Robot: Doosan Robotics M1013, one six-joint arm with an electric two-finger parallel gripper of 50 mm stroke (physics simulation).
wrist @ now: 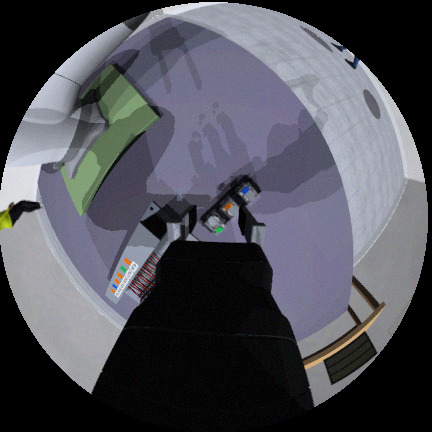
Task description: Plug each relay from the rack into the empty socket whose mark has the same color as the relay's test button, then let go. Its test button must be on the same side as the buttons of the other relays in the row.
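Where they show: gripper, between the fingertips: (217,214); arm's base, origin of its link: (79,131).
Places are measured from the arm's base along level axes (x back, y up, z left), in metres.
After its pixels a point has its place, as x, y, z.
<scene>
A black rack (248,180) @[-0.338, 0.030, 0.239] stands near the middle of the view, slanting up to the right. It holds three clear relays in a row: one with a green test button (219,230) @[-0.377, 0.032, 0.171] at the lower left end, one with an orange button (228,206) @[-0.353, 0.032, 0.199] in the middle, one with a blue button (245,190) @[-0.346, 0.032, 0.230] at the upper right end. My gripper (217,214) @[-0.349, 0.056, 0.185] is open, with its fingers either side of the green-button relay's end in this view; nothing is held. A grey socket panel (136,242) @[-0.324, 0.046, 0.050] with orange, green and blue marks lies at the lower left. Its sockets are mostly hidden behind the gripper.
Red wires (145,276) @[-0.409, -0.013, -0.061] run along the panel beside its white labels. A green block (126,117) @[-0.109, -0.004, 0.130] lies at the upper left, partly behind the pale robot arm (45,115). The purple table top (300,280) @[-0.628, -0.017, 0.266] ends at the right. A wooden bench (345,344) stands beyond it.
</scene>
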